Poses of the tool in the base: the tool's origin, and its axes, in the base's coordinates. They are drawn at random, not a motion.
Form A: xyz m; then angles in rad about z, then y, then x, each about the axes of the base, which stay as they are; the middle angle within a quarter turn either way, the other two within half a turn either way.
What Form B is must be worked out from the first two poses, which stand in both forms.
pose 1, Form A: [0.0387 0.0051 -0.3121 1.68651 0.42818 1.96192]
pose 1, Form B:
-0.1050 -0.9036 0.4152 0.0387
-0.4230 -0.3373 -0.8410 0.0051
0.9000 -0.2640 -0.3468 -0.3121
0 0 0 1

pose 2, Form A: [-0.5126 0.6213 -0.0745 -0.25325 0.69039 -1.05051]
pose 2, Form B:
0.7464 0.1932 0.6368 -0.5126
-0.6595 0.3428 0.6690 0.6213
-0.0891 -0.9193 0.3833 -0.0745
0 0 0 1

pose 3, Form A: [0.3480 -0.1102 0.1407 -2.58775 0.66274 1.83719]
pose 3, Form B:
-0.6705 0.4146 0.6153 0.3480
-0.3664 0.5361 -0.7605 -0.1102
-0.6452 -0.7353 -0.2075 0.1407
0 0 0 1

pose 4, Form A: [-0.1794 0.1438 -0.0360 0.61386 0.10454 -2.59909]
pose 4, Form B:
0.8130 -0.5729 0.1043 -0.1794
-0.5374 -0.6690 0.5135 0.1438
-0.2243 -0.4735 -0.8517 -0.0360
0 0 0 1

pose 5, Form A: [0.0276 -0.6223 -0.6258 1.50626 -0.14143 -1.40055]
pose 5, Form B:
0.0638 -0.9880 -0.1410 0.0276
0.1780 -0.1277 0.9757 -0.6223
-0.9820 -0.0874 0.1677 -0.6258
0 0 0 1

